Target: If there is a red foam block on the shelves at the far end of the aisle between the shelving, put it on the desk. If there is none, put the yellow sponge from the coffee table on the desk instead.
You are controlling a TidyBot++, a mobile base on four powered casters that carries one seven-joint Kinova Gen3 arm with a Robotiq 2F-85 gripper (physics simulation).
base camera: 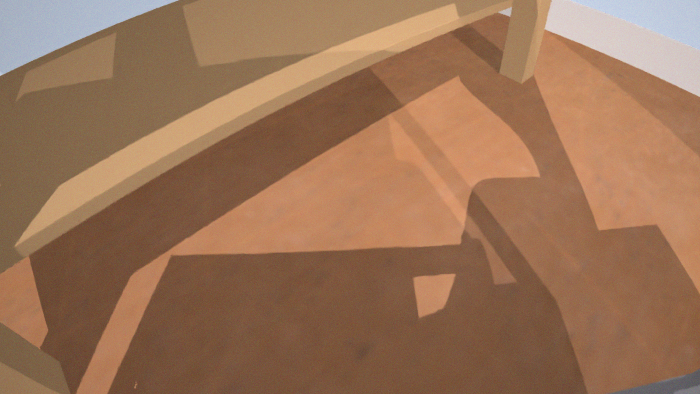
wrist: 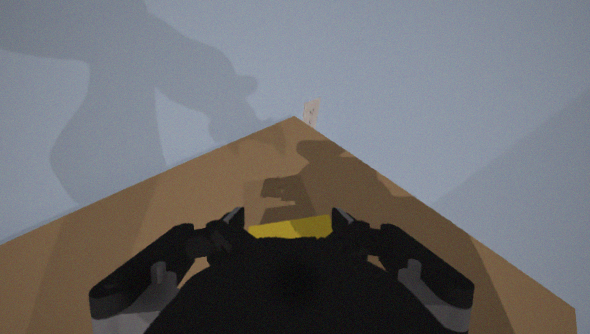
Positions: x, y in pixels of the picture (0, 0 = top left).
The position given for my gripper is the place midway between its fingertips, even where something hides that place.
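Labels:
My gripper is out of frame in the base camera view, and a yellow sponge is out of frame in the base camera view too. I do see my gripper in the wrist view (288, 217). The yellow sponge also shows in the wrist view (318, 226).

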